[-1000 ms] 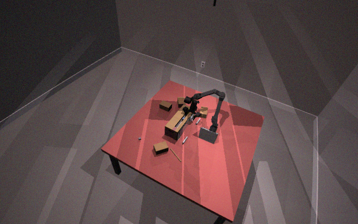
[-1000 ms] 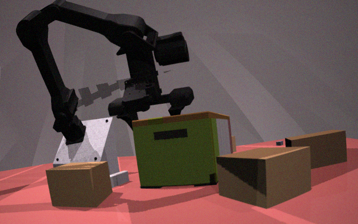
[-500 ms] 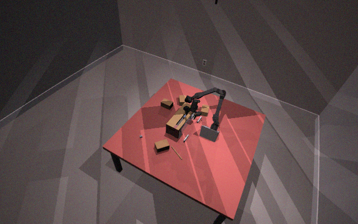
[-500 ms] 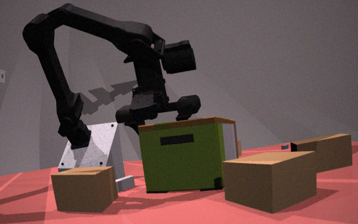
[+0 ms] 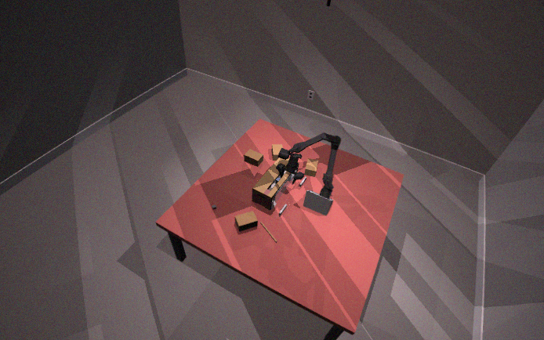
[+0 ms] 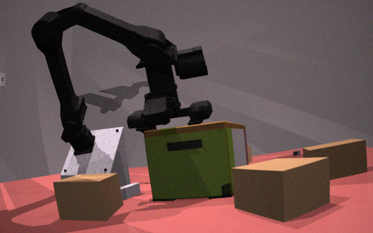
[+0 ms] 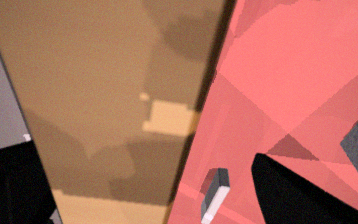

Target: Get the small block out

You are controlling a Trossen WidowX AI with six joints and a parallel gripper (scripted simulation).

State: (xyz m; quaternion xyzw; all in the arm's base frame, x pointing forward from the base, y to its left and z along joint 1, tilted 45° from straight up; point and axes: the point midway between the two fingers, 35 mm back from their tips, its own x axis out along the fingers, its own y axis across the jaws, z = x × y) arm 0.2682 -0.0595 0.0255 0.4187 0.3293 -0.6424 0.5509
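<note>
The blue block is 50 mm ahead of my gripper tip and 10 mm to the left of it. Round my gripper tip: small grey piece: 370 mm ahead, 340 mm to the left, 80 mm below; then thin stick: 20 mm behind, 370 mm to the left, 80 mm below; then long box: 40 mm ahead, 10 mm to the left, 20 mm below.
</note>
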